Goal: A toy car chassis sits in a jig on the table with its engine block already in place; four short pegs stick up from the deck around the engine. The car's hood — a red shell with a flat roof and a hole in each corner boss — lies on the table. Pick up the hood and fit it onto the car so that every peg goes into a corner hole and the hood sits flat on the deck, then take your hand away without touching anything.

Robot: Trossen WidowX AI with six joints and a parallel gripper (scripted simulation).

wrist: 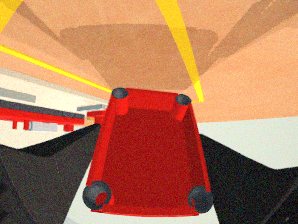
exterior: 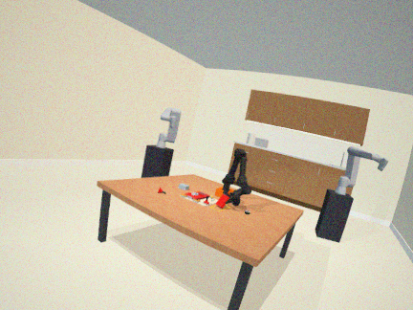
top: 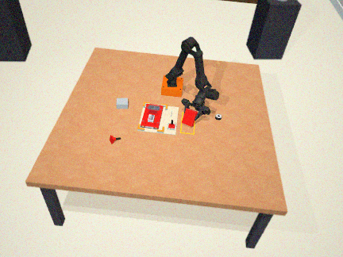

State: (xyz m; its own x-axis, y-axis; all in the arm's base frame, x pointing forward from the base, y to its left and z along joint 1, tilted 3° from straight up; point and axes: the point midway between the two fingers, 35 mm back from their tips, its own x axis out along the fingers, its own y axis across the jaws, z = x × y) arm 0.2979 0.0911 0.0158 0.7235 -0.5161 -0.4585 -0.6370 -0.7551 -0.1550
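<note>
My gripper tip is now 1 cm below the red hood. Round my gripper tip: black-and-white part: 4 cm behind, 20 cm to the left, 3 cm below.
</note>
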